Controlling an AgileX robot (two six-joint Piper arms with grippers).
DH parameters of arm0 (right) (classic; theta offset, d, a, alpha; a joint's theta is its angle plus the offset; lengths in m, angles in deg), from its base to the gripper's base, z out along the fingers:
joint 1: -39.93 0.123 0 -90
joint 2: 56.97 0 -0.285 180
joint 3: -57.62 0 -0.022 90
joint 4: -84.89 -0.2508 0 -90
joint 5: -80.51 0 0.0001 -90
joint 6: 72.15 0.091 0 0
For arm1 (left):
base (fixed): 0 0 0 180
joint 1: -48.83 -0.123 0 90
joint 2: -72.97 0 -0.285 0
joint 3: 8.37 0 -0.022 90
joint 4: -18.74 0.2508 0 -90
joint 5: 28.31 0 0.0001 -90
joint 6: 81.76 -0.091 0 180
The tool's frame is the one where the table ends.
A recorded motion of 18 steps. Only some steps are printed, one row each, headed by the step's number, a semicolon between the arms.
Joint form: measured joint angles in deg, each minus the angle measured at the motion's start. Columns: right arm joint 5, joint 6, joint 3, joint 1, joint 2, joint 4; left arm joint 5, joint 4, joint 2, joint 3, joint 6, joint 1.
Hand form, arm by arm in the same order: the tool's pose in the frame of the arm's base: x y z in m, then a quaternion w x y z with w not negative. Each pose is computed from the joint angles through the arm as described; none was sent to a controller.
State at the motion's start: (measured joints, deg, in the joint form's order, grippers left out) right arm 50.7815 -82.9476 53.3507 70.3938 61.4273 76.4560; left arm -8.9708 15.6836 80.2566 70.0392 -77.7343 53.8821
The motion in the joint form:
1: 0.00 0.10 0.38 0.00 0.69 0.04; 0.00 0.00 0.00 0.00 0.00 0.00
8: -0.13 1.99 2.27 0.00 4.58 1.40; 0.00 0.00 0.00 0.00 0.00 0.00
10: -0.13 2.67 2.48 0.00 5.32 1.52; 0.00 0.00 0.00 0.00 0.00 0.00
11: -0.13 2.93 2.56 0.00 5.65 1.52; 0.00 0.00 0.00 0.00 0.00 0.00
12: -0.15 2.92 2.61 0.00 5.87 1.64; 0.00 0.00 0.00 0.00 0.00 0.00
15: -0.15 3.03 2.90 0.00 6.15 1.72; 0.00 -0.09 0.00 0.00 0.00 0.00
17: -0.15 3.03 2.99 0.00 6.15 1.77; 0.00 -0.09 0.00 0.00 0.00 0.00
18: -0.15 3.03 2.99 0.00 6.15 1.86; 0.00 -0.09 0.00 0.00 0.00 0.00
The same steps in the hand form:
1: 0.3439 0.2099 0.1735 0.22320 -0.29088 0.92601 0.08991; 0.0532 -0.0063 0.1762 0.60463 -0.00749 0.79336 -0.07039
8: 0.3523 0.2137 0.1542 0.20579 -0.28471 0.93271 0.08151; 0.0532 -0.0063 0.1762 0.60463 -0.00749 0.79336 -0.07039
10: 0.3534 0.2142 0.1498 0.20107 -0.28007 0.93519 0.08096; 0.0532 -0.0063 0.1762 0.60463 -0.00749 0.79336 -0.07039
11: 0.3537 0.2144 0.1478 0.19881 -0.27802 0.93629 0.08091; 0.0532 -0.0063 0.1762 0.60463 -0.00749 0.79336 -0.07039
12: 0.3540 0.2145 0.1464 0.19740 -0.27892 0.93641 0.07983; 0.0532 -0.0063 0.1762 0.60463 -0.00749 0.79336 -0.07039
15: 0.3551 0.2150 0.1457 0.19750 -0.27852 0.93653 0.07959; 0.0532 -0.0064 0.1763 0.60456 -0.00792 0.79334 -0.07104
17: 0.3554 0.2151 0.1460 0.19831 -0.27881 0.93628 0.07949; 0.0532 -0.0064 0.1763 0.60456 -0.00792 0.79334 -0.07104
18: 0.3554 0.2151 0.1460 0.19842 -0.27937 0.93613 0.07897; 0.0532 -0.0064 0.1763 0.60456 -0.00792 0.79334 -0.07104

